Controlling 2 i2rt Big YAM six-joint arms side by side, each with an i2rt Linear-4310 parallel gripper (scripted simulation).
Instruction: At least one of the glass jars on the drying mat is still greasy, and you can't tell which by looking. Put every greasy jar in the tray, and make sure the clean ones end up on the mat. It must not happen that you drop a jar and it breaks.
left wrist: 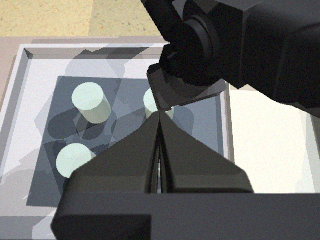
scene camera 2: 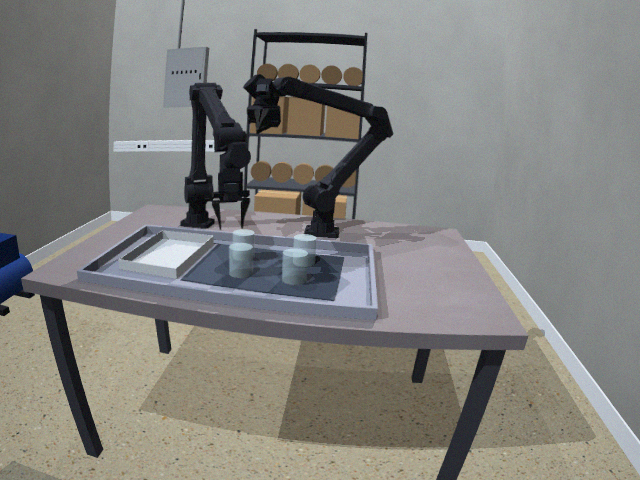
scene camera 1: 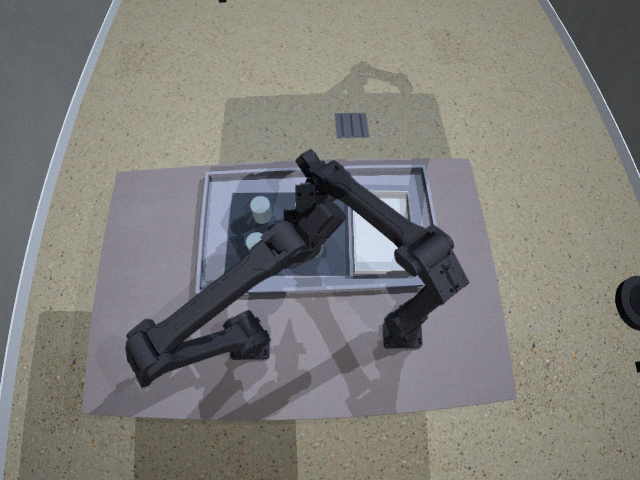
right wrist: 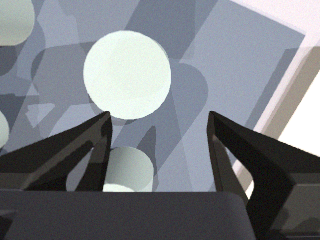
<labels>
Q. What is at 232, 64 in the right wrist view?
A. A dark drying mat.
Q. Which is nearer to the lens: the glass jar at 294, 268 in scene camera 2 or the white tray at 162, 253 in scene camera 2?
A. The glass jar.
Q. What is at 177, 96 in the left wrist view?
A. My right gripper.
</labels>
